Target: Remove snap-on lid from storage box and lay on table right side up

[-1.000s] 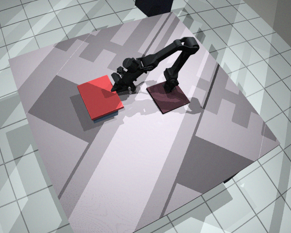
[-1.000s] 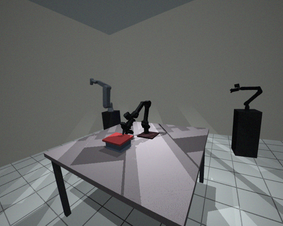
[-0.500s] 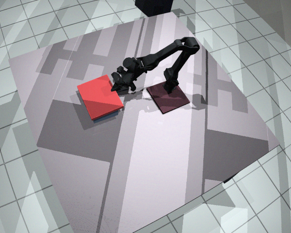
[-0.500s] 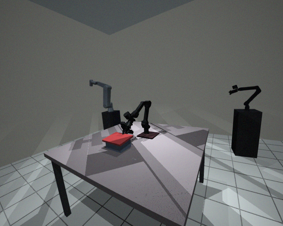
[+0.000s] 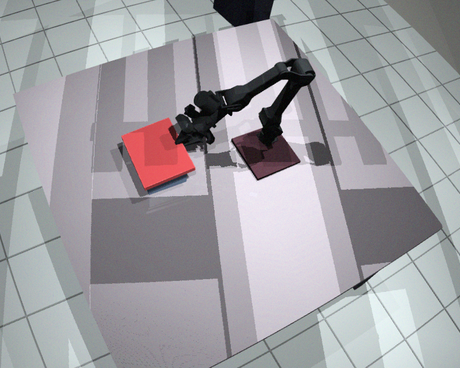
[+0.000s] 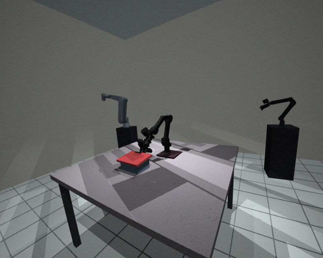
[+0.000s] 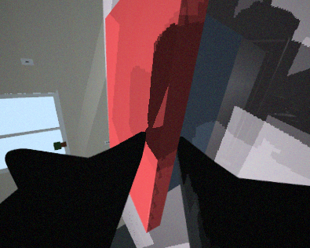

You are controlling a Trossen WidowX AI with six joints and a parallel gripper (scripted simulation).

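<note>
Right now the red lid is 80 mm ahead of my gripper tip and 10 mm to the right of it. Also, from my gripper tip: storage box: 70 mm ahead, 50 mm below, 10 mm to the right.
</note>
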